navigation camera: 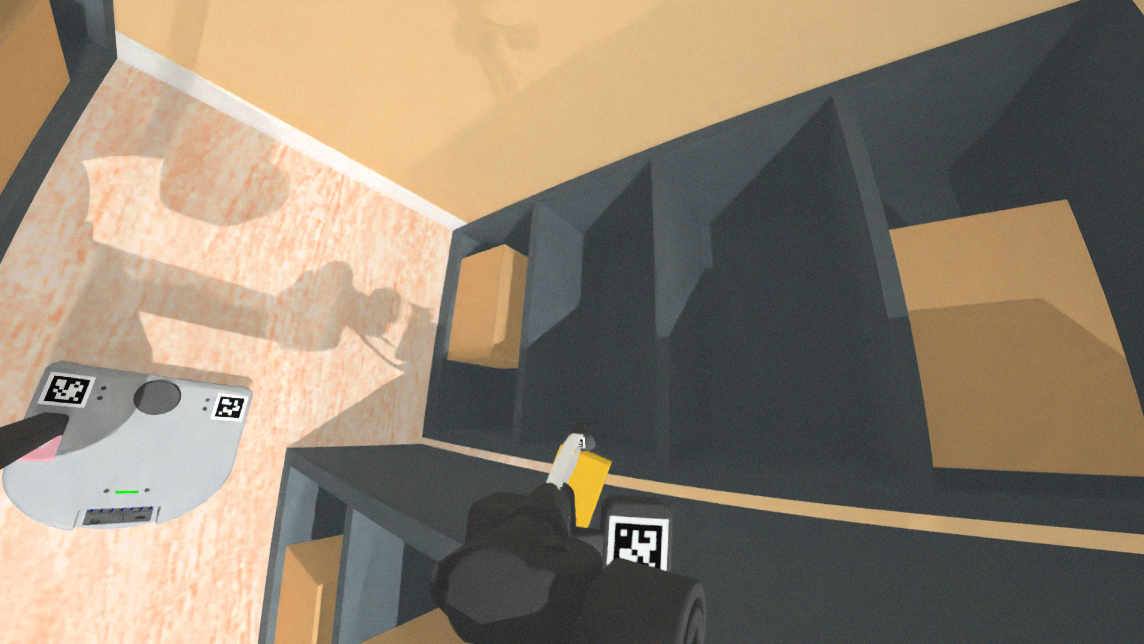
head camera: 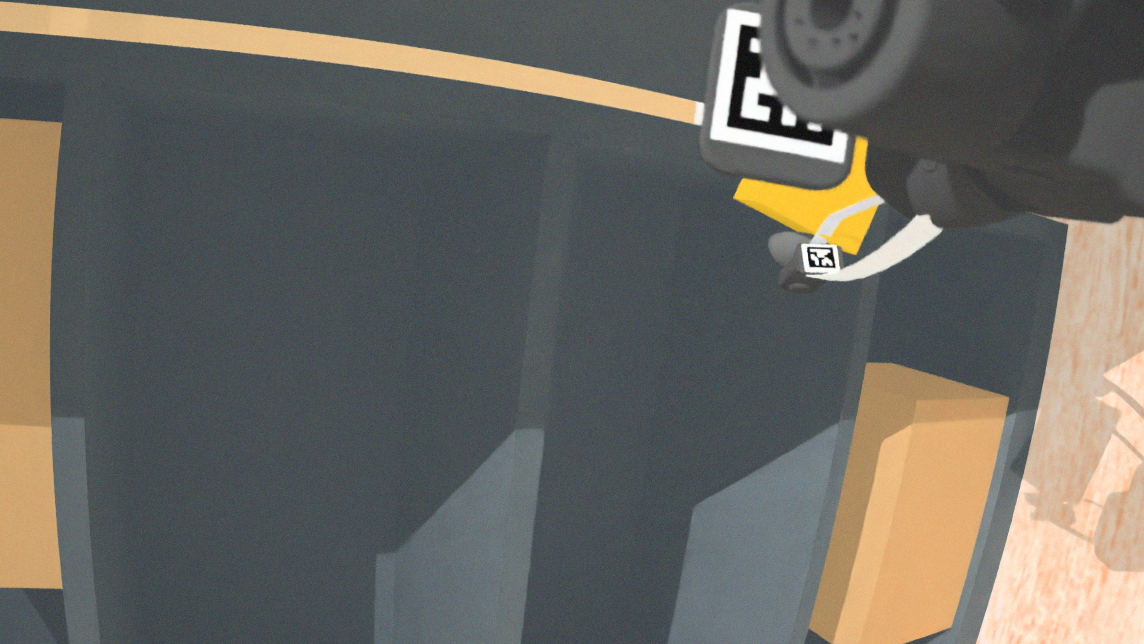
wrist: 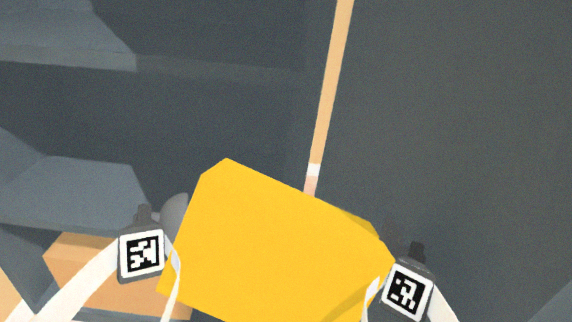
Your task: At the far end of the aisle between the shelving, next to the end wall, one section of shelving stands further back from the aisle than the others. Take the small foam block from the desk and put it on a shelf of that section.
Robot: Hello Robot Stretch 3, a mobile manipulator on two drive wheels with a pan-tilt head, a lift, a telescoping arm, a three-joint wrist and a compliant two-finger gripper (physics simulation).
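Pixels of known places: gripper, between the fingertips: (navigation camera: 579,486) (wrist: 280,228); robot's base, origin of its link: (navigation camera: 158,395).
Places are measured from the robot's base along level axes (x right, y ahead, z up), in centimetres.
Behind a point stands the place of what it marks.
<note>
The yellow foam block (head camera: 800,206) @[x 34.0, y 1.3, z 103.5 cm] (navigation camera: 593,486) @[x 34.3, y -1.0, z 104.3 cm] (wrist: 280,220) @[x 34.4, y -2.1, z 104.3 cm] is between the fingers of my gripper (head camera: 828,228) (navigation camera: 582,472) @[x 38.2, y -2.1, z 99.9 cm] (wrist: 280,228) @[x 38.2, y -2.1, z 99.9 cm], which is shut on it. In the wrist view both fingertips press its sides; in the other views one fingertip is hidden. The dark set-back shelving section (head camera: 537,320) @[x 75.3, y 16.1, z 98.1 cm] (navigation camera: 860,176) @[x 73.0, y 57.9, z 142.5 cm] (wrist: 220,68) @[x 75.6, y 12.1, z 98.1 cm] stands beside the tan end wall (navigation camera: 560,96) @[x 43.9, y 84.9, z 82.6 cm]. Its front lies further back than the neighbouring section's. The block appears in front of its shelf openings in the head view; its exact depth is unclear. The desk does not show.
The neighbouring dark section (head camera: 400,20) @[x 66.7, y -9.1, z 117.5 cm] (navigation camera: 800,576) @[x 49.2, y -10.1, z 124.1 cm] (wrist: 475,125) @[x 38.5, y -10.7, z 108.1 cm] lies close beside the arm, with a narrow gap between sections. Cardboard boxes (head camera: 936,512) (navigation camera: 1016,368) stand on the set-back section's shelves. My grey base (navigation camera: 160,448) @[x 3.1, y -10.2, z 16.0 cm] is on the pinkish floor (navigation camera: 320,232) @[x 22.8, y 57.7, z 0.1 cm]. Another shelving edge (navigation camera: 48,128) @[x -34.6, y 51.3, z 7.6 cm] is at far left.
</note>
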